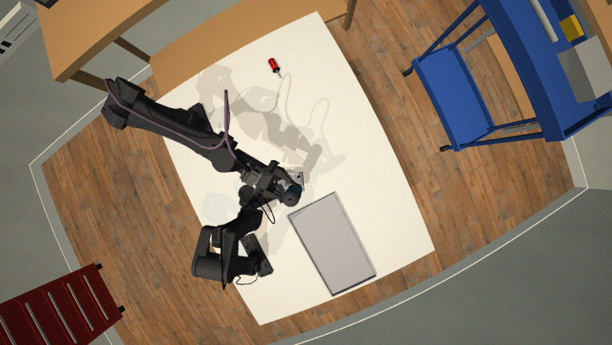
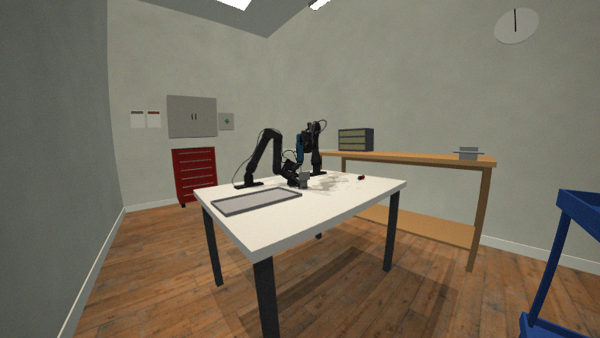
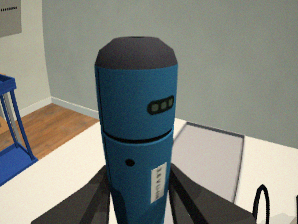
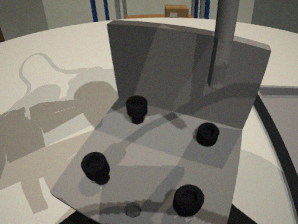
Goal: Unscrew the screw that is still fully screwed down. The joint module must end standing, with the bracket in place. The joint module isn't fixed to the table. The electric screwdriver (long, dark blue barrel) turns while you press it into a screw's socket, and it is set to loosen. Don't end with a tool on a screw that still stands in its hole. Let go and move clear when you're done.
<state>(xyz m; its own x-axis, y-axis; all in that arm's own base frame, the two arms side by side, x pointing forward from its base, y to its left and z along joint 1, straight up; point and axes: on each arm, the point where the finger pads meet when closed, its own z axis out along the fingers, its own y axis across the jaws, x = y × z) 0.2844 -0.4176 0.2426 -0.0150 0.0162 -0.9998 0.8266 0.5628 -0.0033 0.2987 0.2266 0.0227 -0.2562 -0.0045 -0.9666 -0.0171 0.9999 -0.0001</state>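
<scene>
Right now my right hand is 5 cm below the grey bracket. Also, from my right hand: flat grey tray 32 cm to the right, 4 cm ahead, 2 cm below; red-handled screwdriver 47 cm to the left, 11 cm ahead, 1 cm below.
</scene>
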